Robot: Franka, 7 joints.
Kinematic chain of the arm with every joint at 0, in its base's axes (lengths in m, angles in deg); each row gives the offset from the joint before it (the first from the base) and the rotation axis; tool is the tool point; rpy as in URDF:
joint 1: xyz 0 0 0.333 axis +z
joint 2: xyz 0 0 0 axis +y
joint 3: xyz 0 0 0.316 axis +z
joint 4: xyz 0.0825 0 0 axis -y
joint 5: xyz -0.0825 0 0.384 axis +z
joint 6: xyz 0 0 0 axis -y
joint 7: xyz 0.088 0 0 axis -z
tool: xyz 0 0 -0.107 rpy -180 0 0
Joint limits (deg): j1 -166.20..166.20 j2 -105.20..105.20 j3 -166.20..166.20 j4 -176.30..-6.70 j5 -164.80..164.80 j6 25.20..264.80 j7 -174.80..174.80
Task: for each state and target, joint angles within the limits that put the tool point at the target. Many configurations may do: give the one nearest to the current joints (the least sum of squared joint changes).
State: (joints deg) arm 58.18 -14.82 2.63 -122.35 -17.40 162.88 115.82
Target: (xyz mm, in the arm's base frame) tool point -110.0 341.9 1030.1
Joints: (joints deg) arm 69.71 -20.06 21.80 -78.40 -17.08 167.65 115.82
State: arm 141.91 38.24 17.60 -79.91 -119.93 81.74 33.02
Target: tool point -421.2 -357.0 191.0
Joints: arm 166.20 47.19 63.67 -125.48 -115.12 93.18 33.02
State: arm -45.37 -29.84 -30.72 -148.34 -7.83 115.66 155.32
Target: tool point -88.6 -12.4 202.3
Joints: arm -71.85 9.78 -57.11 -176.30 -19.97 77.26 155.32
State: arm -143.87 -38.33 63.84 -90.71 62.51 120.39 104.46
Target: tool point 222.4 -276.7 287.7
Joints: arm -126.87 -38.80 70.43 -150.10 50.40 94.10 104.46
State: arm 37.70 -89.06 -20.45 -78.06 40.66 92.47 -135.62
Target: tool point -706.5 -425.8 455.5
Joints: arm 25.82 -105.20 -19.17 -35.08 45.41 117.80 -135.62
